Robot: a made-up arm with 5 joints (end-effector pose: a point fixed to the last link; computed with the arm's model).
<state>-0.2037 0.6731 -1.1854 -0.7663 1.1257</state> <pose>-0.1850 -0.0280 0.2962 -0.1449 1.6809 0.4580</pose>
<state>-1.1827 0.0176 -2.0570 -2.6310 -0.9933</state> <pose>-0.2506 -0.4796 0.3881 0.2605 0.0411 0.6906</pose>
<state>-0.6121 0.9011 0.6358 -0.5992 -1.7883</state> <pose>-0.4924 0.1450 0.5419 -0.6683 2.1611 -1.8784</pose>
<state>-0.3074 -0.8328 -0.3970 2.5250 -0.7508</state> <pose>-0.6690 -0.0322 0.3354 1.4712 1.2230 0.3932</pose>
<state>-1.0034 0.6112 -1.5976 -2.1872 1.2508</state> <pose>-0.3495 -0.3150 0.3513 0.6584 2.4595 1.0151</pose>
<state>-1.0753 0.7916 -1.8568 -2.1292 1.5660</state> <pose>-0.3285 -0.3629 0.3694 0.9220 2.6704 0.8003</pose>
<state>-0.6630 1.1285 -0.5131 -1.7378 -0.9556</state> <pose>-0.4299 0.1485 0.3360 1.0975 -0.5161 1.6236</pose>
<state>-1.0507 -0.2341 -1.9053 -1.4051 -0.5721</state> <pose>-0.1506 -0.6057 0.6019 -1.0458 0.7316 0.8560</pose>
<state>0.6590 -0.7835 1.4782 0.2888 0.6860</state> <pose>-0.3421 0.3919 0.4777 -1.7912 -0.6957 1.2791</pose>
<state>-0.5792 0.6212 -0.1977 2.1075 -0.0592</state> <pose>-0.6446 -0.0741 0.6282 -2.0101 -1.0684 -0.8590</pose>
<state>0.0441 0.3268 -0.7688 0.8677 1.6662</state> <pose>-0.2623 0.1805 0.5257 -0.4932 0.8602 -1.3387</pose>
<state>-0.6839 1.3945 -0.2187 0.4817 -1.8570</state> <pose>-0.2317 -0.1239 0.7005 -1.1222 -2.1047 1.2145</pose>
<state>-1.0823 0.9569 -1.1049 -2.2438 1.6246</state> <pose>-0.4084 -0.1645 0.4138 -0.2822 -2.4296 -1.5172</pose>
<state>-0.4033 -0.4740 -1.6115 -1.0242 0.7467</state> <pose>-0.2026 -0.3163 0.4687 -0.9311 1.6043 -0.2607</pose>
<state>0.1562 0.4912 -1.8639 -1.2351 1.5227</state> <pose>-0.1443 0.0393 0.1732 0.9878 2.0115 0.4503</pose>
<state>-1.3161 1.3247 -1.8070 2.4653 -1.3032</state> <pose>-0.1948 -0.0894 0.6695 1.9271 -0.5590 -1.0278</pose>
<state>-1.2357 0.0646 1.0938 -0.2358 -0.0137</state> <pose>-0.5409 -0.2980 0.7163 0.5370 0.3369 -2.7018</pose>
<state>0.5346 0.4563 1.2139 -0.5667 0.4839</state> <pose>-0.2832 0.4755 0.4627 -1.5252 -0.9531 1.1674</pose>
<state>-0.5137 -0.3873 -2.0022 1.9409 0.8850</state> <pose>-0.2370 -0.0573 0.4195 1.7243 0.5872 2.0003</pose>
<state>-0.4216 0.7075 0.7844 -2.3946 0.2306</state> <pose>-0.6738 -0.0127 0.2461 0.2557 -0.8130 -2.5445</pose>
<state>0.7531 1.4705 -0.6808 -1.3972 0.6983</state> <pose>0.0728 0.4177 0.6420 0.6061 -0.5754 1.3874</pose>
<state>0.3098 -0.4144 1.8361 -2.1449 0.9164</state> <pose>-0.4830 0.0311 0.1606 1.4527 -0.7955 -1.2247</pose>
